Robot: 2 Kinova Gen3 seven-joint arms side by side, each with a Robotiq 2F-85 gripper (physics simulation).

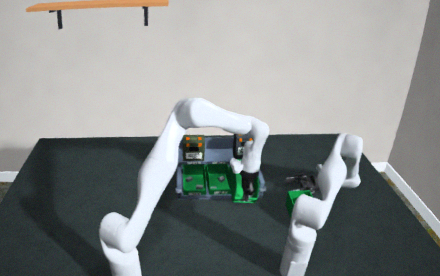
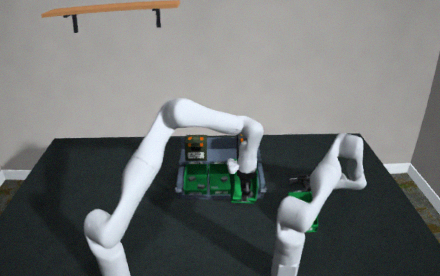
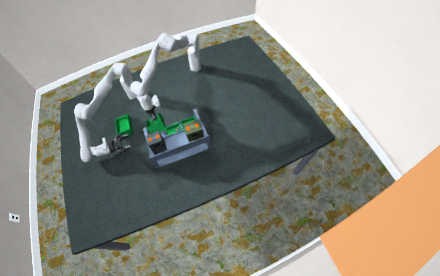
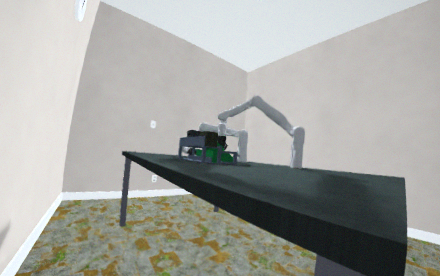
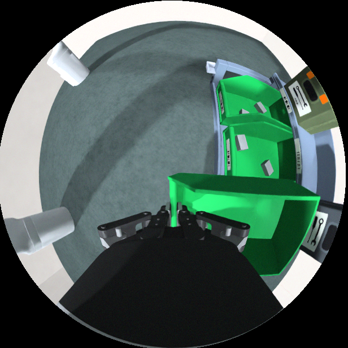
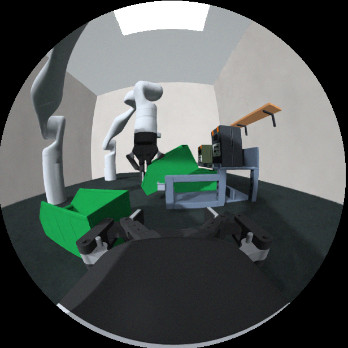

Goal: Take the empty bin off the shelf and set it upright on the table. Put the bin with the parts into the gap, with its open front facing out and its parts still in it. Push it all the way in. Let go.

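Places are measured from the left arm's base along level axes (x ahead, y left, z up), in millimetres.
Where they show: left gripper, between the fingertips: [image 1: 245,200] [image 2: 243,200] [image 3: 155,118]; right gripper, between the fingertips: [image 1: 288,186] [image 2: 290,187] [image 3: 129,140]; left arm's base, origin of its link: [image 3: 196,67] [image 4: 295,167]; right arm's base, origin of its link: [image 1: 292,270] [image 2: 283,273] [image 3: 134,95] [image 4: 241,161].
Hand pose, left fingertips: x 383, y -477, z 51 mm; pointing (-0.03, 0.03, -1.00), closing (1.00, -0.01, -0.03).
Observation:
Each offset is from my left fingertips to the centre of the thing.
The bin for the gap [image 1: 238,187] [image 3: 155,124] [image 5: 240,210] [image 6: 172,167] is green and partly in the rack's end space; its front sticks out past the rack's front rail and it looks tilted. No parts can be made out in it, and my gripper hides some of its inside. My left gripper [image 3: 154,116] [image 5: 173,208] is shut on its front wall. The empty green bin {dy -232, dx -85, dz -14 mm} [image 3: 123,125] [image 6: 85,215] stands upright on the table, apart from the rack. My right gripper [image 3: 127,142] [image 6: 173,215] is open, low over the table between the empty bin and the rack.
The blue-grey rack {dy +81, dx +205, dz +30 mm} [image 3: 180,156] [image 6: 195,178] holds two more green bins [image 5: 257,102] [image 5: 257,150] with grey blocks. An olive case {dy +185, dx +284, dz +99 mm} [image 3: 193,131] and a dark case {dy -45, dx +260, dz +112 mm} [image 3: 156,142] [image 6: 226,145] stand on its upper level. An orange wall shelf [image 1: 100,5] hangs behind.

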